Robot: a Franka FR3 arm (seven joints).
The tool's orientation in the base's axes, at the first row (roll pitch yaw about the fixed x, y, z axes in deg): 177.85 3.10 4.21
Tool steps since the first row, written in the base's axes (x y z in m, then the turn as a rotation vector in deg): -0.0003 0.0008 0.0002 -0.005 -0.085 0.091; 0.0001 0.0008 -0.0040 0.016 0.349 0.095; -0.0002 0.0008 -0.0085 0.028 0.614 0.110; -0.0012 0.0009 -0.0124 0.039 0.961 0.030; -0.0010 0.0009 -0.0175 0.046 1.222 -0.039; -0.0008 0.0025 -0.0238 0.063 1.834 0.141; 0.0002 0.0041 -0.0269 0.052 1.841 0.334
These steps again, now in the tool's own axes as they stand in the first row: -0.0003 -0.0008 -0.0002 -0.016 0.088 -0.087; 0.0004 -0.0009 0.0040 0.036 -0.343 -0.110; 0.0003 -0.0011 0.0085 0.067 -0.606 -0.137; -0.0005 -0.0015 0.0124 0.108 -0.954 -0.072; 0.0000 -0.0016 0.0175 0.137 -1.216 -0.014; 0.0007 -0.0034 0.0237 0.190 -1.817 -0.220; 0.0020 -0.0051 0.0267 0.169 -1.818 -0.412
